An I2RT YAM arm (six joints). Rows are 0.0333 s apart.
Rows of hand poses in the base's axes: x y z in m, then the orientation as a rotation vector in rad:
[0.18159, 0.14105, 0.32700, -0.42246, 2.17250, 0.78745]
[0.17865, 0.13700, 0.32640, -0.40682, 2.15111, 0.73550]
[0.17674, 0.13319, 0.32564, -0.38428, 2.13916, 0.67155]
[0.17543, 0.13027, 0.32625, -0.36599, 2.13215, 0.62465]
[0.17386, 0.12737, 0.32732, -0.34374, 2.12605, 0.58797]
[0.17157, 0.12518, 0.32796, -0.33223, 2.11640, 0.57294]
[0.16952, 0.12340, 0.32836, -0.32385, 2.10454, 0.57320]
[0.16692, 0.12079, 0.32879, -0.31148, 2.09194, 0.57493]
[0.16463, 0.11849, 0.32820, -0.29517, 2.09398, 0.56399]
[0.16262, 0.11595, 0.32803, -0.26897, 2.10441, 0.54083]
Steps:
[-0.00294, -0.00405, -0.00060, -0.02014, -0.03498, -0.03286]
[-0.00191, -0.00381, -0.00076, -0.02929, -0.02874, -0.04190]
[-0.00131, -0.00292, 0.00061, -0.02184, -0.01859, -0.03197]
[-0.00157, -0.00290, 0.00107, -0.01425, -0.01386, -0.03078]
[-0.00229, -0.00219, 0.00064, -0.00298, -0.01204, -0.01473]
[-0.00205, -0.00178, 0.00040, 0.00662, -0.01030, -0.00648]
[-0.00260, -0.00261, 0.00043, 0.00934, -0.01018, -0.00878]
[-0.00229, -0.00230, -0.00059, -0.00159, 0.00083, -0.01603]
[-0.00201, -0.00254, -0.00017, -0.00824, 0.00697, -0.02760]

